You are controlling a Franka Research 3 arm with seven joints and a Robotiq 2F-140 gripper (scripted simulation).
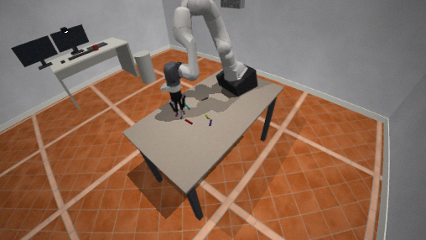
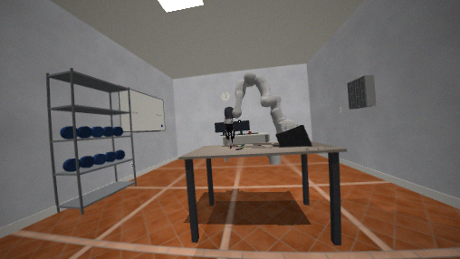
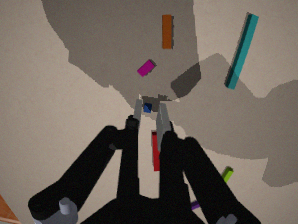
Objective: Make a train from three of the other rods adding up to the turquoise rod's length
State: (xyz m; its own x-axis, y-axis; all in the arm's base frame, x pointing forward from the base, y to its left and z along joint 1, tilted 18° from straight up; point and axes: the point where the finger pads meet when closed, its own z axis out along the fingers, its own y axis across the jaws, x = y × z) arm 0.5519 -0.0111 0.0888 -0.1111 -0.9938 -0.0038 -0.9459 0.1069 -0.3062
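Right now my hand is 50 mm above the small blue rod. The rest, counted from my hand: orange rod: 20 mm behind, 100 mm to the right, 50 mm below; magenta rod: 10 mm ahead, 50 mm to the right, 50 mm below; red rod: 20 mm behind, 80 mm to the left, 50 mm below.
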